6 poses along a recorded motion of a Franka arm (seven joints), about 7.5 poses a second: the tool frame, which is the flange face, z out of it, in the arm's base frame.
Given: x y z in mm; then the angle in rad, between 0 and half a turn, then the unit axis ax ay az.
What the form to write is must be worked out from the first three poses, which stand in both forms.
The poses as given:
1: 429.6, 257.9, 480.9, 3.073, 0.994, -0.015, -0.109
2: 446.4, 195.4, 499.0, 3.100, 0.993, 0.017, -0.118
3: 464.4, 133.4, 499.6, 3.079, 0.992, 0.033, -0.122
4: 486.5, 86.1, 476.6, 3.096, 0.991, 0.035, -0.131
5: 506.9, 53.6, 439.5, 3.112, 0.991, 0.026, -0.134
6: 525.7, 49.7, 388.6, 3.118, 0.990, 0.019, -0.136
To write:
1: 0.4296, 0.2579, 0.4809, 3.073, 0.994, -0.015, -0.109
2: 0.4464, 0.1954, 0.4990, 3.100, 0.993, 0.017, -0.118
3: 0.4644, 0.1334, 0.4996, 3.079, 0.992, 0.033, -0.122
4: 0.4865, 0.0861, 0.4766, 3.096, 0.991, 0.035, -0.131
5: 0.5069, 0.0536, 0.4395, 3.112, 0.991, 0.026, -0.134
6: 0.5257, 0.0497, 0.3886, 3.118, 0.991, 0.019, -0.136
